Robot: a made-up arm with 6 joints. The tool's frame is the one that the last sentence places.
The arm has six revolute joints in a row. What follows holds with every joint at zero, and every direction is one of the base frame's. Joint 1 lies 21 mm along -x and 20 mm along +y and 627 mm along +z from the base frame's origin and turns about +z. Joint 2 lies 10 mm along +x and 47 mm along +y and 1 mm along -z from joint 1 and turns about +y. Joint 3 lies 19 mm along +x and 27 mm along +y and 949 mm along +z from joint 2 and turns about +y. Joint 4 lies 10 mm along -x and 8 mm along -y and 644 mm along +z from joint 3 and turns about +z. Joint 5 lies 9 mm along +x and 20 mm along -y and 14 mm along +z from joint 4 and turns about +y. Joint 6 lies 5 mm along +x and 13 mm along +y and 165 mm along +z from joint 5 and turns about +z. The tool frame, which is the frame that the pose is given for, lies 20 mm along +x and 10 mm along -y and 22 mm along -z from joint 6; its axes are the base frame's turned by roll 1.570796, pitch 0 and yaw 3.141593 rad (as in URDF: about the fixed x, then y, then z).
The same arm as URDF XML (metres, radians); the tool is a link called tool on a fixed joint. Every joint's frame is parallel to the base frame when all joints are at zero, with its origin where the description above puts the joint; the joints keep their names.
<robot name="arm">
  <joint name="tool_fixed" type="fixed">
    <parent link="link6"/>
    <child link="tool"/>
    <origin xyz="0.0200 -0.0100 -0.0220" rpy="1.5708 0.0000 -3.1416"/>
  </joint>
  <joint name="joint 6" type="continuous">
    <parent link="link5"/>
    <child link="link6"/>
    <origin xyz="0.0050 0.0130 0.1650" rpy="0.0000 0.0000 0.0000"/>
    <axis xyz="0 0 1"/>
  </joint>
  <joint name="joint 5" type="continuous">
    <parent link="link4"/>
    <child link="link5"/>
    <origin xyz="0.0090 -0.0200 0.0140" rpy="0.0000 0.0000 0.0000"/>
    <axis xyz="0 1 0"/>
  </joint>
  <joint name="joint 4" type="continuous">
    <parent link="link3"/>
    <child link="link4"/>
    <origin xyz="-0.0100 -0.0080 0.6440" rpy="0.0000 0.0000 0.0000"/>
    <axis xyz="0 0 1"/>
  </joint>
  <joint name="joint 3" type="continuous">
    <parent link="link2"/>
    <child link="link3"/>
    <origin xyz="0.0190 0.0270 0.9490" rpy="0.0000 0.0000 0.0000"/>
    <axis xyz="0 1 0"/>
  </joint>
  <joint name="joint 2" type="continuous">
    <parent link="link1"/>
    <child link="link2"/>
    <origin xyz="0.0100 0.0470 -0.0010" rpy="0.0000 0.0000 0.0000"/>
    <axis xyz="0 1 0"/>
  </joint>
  <joint name="joint 1" type="continuous">
    <parent link="base"/>
    <child link="link1"/>
    <origin xyz="-0.0210 0.0200 0.6270" rpy="0.0000 0.0000 0.0000"/>
    <axis xyz="0 0 1"/>
  </joint>
  <link name="base"/>
  <link name="link1"/>
  <link name="link2"/>
  <link name="link3"/>
  <link name="link4"/>
  <link name="link5"/>
  <link name="link6"/>
  <link name="tool"/>
</robot>

